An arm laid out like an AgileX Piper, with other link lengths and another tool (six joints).
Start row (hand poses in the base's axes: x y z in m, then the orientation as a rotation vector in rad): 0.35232 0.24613 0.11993 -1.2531 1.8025 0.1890
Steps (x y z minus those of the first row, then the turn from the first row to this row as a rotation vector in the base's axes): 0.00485 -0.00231 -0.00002 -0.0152 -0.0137 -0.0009; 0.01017 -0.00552 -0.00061 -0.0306 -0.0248 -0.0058; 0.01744 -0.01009 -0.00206 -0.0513 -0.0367 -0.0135; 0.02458 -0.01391 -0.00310 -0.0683 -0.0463 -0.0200; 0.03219 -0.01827 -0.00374 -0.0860 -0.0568 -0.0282; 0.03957 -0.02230 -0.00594 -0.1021 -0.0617 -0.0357; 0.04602 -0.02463 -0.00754 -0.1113 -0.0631 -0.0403; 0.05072 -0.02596 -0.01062 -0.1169 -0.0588 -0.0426; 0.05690 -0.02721 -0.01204 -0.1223 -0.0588 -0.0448; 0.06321 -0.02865 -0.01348 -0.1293 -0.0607 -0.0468; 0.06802 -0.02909 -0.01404 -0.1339 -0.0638 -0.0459; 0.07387 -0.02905 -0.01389 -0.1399 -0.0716 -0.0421; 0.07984 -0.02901 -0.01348 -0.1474 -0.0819 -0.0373
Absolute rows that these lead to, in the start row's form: 0.35717 0.24382 0.11991 -1.2614 1.7958 0.1661; 0.36249 0.24061 0.11932 -1.2662 1.7937 0.1425; 0.36976 0.23604 0.11787 -1.2720 1.7938 0.1121; 0.37690 0.23222 0.11683 -1.2765 1.7941 0.0871; 0.38451 0.22786 0.11619 -1.2796 1.7945 0.0600; 0.39189 0.22383 0.11399 -1.2830 1.7989 0.0382; 0.39834 0.22150 0.11239 -1.2848 1.8028 0.0264; 0.40304 0.22017 0.10931 -1.2870 1.8093 0.0228; 0.40922 0.21892 0.10789 -1.2886 1.8120 0.0167; 0.41553 0.21748 0.10645 -1.2912 1.8133 0.0080; 0.42034 0.21704 0.10589 -1.2947 1.8112 0.0023; 0.42619 0.21708 0.10604 -1.3013 1.8037 -0.0059; 0.43216 0.21712 0.10645 -1.3094 1.7936 -0.0165
